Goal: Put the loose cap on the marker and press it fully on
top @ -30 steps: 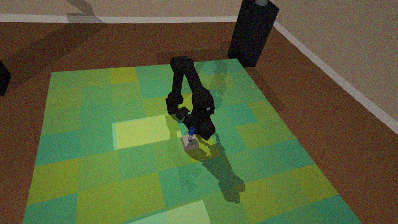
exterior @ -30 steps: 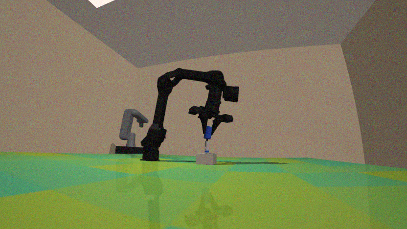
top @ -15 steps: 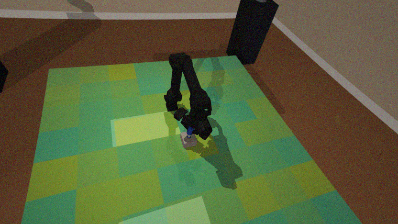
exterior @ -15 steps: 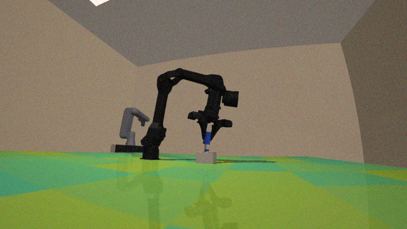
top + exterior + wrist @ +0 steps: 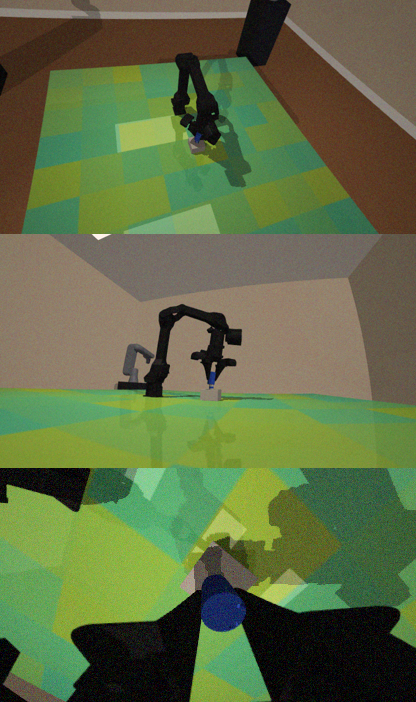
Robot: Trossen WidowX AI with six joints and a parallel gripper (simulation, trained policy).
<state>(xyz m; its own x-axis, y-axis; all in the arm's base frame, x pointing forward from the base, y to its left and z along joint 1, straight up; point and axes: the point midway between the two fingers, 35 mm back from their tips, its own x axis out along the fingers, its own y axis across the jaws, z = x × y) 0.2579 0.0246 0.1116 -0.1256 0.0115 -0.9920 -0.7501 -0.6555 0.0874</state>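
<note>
The grey holder block is 60 mm below my gripper tip. From my gripper tip the other things lie so: blue cap (10 mm above).
</note>
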